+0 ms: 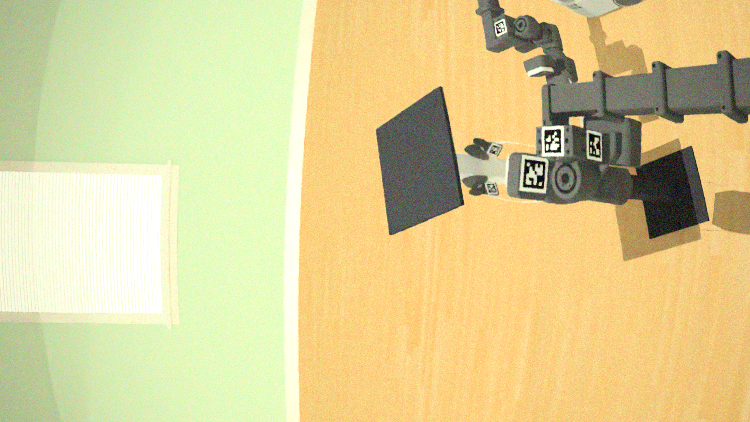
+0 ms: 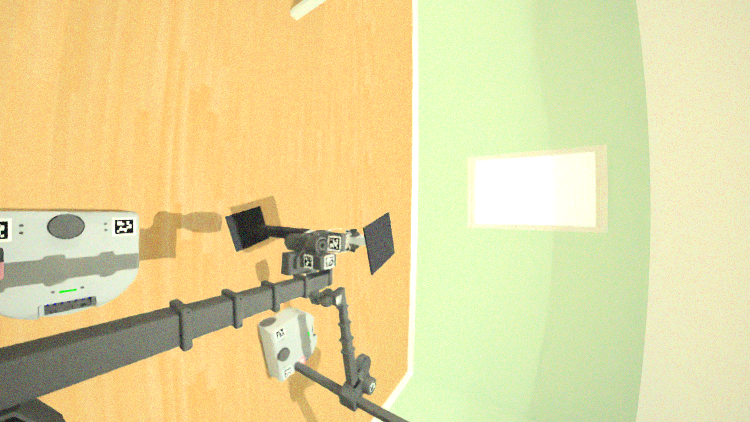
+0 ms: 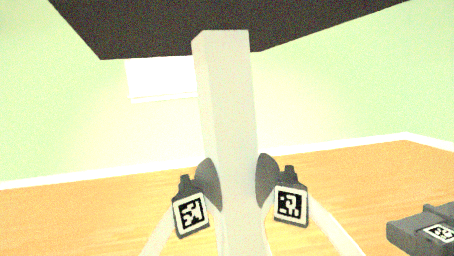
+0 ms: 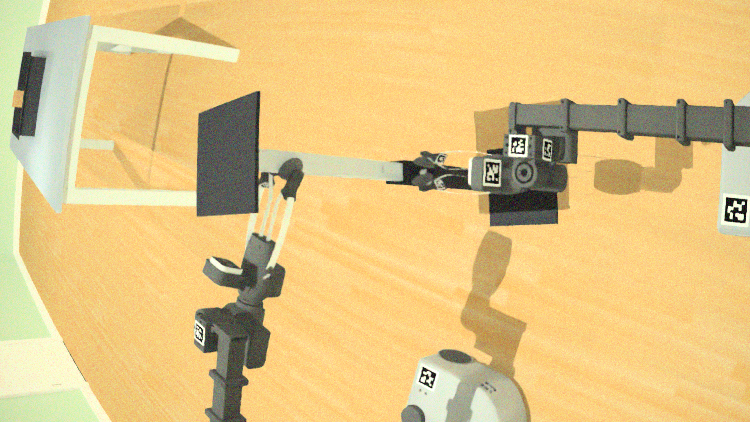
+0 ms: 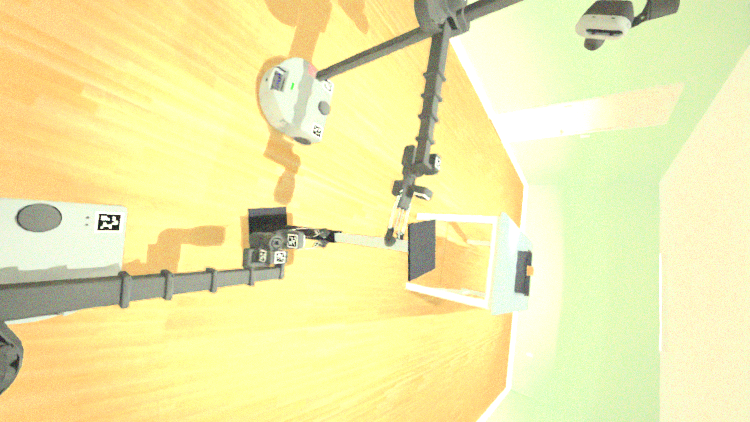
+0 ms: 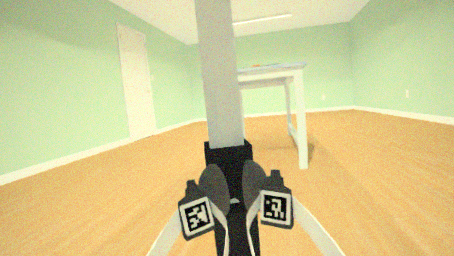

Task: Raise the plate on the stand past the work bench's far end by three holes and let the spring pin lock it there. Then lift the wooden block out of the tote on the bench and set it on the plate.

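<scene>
The stand's dark plate (image 1: pixel 419 162) (image 2: pixel 378 244) (image 3: pixel 225 25) (image 4: pixel 228 157) (image 5: pixel 422 249) tops a pale post (image 3: pixel 227 100) (image 4: pixel 340 162), which rises from a black sleeve (image 4: pixel 394 172) (image 6: pixel 215 155). r1's gripper (image 1: pixel 474 166) (image 3: pixel 237 182) (image 4: pixel 276 173) is shut on the post just below the plate. r2's gripper (image 4: pixel 421 169) (image 6: pixel 236 185) is lower, at the sleeve, shut on the spring pin (image 6: pixel 235 201), whose small grey end shows between the fingertips. The orange wooden block (image 4: pixel 17 98) (image 5: pixel 529 270) is in the dark tote (image 4: pixel 31 94) (image 5: pixel 522 278) on the bench (image 4: pixel 57 104) (image 5: pixel 506 262).
The stand's black base (image 1: pixel 671 194) (image 4: pixel 524 215) is on the floor below r2's wrist. r1's wheeled base (image 5: pixel 298 102) stands off to one side, with its arm (image 5: pixel 430 99) reaching in. r2's arm (image 4: pixel 597 115) extends over the floor. The bench's white leg (image 6: pixel 301 120) stands beyond the post.
</scene>
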